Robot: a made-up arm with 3 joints. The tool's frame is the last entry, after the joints.
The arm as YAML. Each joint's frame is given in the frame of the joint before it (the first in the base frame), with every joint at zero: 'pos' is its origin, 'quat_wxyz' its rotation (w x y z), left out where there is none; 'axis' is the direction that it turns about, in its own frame. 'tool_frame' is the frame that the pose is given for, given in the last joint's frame.
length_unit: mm
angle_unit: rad
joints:
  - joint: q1
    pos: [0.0, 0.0, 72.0]
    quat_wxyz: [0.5, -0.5, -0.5, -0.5]
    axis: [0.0, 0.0, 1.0]
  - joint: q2
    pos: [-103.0, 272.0, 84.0]
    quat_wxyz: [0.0, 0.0, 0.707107, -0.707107]
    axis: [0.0, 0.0, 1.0]
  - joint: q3
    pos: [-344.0, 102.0, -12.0]
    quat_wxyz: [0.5, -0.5, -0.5, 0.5]
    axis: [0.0, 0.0, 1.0]
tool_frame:
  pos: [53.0, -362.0, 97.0]
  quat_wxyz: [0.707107, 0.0, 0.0, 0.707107]
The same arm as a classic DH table. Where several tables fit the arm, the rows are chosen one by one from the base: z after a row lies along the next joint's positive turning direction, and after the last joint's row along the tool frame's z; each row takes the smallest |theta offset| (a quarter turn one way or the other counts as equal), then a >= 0, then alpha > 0; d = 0 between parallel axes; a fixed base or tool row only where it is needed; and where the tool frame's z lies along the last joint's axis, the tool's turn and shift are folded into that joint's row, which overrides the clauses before.
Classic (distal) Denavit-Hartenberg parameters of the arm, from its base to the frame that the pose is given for. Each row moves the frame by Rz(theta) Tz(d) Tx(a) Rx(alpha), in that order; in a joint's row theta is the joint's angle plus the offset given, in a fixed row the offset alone. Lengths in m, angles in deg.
base (fixed): a 0, alpha -90, d 0.072, theta offset 0
q1: a 0.103, alpha -90, d 0.084, theta offset 90
q2: a 0.102, alpha -90, d -0.284, theta offset 90
q3: a 0.3659, alpha 0, d 0, theta offset -81.67
tool (fixed): a 0, alpha 0, d 0.441, theta offset 171.67

